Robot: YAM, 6 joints.
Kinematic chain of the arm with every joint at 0, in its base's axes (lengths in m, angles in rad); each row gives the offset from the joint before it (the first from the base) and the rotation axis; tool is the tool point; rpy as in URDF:
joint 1: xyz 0 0 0.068 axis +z
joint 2: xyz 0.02 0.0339 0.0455 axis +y
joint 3: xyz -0.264 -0.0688 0 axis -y
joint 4: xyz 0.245 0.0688 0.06 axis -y
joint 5: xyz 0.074 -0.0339 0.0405 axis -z
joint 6: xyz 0.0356 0 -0.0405 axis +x
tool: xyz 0 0 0 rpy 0 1.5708 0
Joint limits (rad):
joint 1: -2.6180..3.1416
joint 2: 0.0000..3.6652
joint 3: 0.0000..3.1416
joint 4: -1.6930..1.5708
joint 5: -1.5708..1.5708
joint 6: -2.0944..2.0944
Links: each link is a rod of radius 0.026 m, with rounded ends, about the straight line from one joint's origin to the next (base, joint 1, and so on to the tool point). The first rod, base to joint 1, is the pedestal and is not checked.
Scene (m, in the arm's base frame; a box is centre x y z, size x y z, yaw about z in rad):
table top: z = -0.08
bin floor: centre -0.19 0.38 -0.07 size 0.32 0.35 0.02 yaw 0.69
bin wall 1: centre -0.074 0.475 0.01 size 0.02 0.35 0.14 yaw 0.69
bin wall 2: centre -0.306 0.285 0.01 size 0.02 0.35 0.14 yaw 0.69
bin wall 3: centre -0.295 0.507 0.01 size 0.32 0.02 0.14 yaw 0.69
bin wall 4: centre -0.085 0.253 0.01 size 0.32 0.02 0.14 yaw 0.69
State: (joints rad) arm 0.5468 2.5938 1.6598 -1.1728 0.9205 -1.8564
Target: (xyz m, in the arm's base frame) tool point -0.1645 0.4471 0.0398
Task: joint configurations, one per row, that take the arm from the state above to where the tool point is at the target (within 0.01 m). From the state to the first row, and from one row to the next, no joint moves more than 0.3 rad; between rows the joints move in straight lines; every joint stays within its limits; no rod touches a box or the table.
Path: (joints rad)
1: 0.8335 2.5436 1.7317 -1.1460 0.9086 -1.8564
2: 1.1201 2.4934 1.8035 -1.1192 0.8967 -1.8564
3: 1.4068 2.4433 1.8754 -1.0924 0.8848 -1.8564
4: 1.6934 2.3931 1.9473 -1.0656 0.8728 -1.8564
5: 1.9801 2.3429 2.0191 -1.0388 0.8609 -1.8564
6: 1.9792 2.6394 1.9773 -0.9688 0.8437 -1.8564

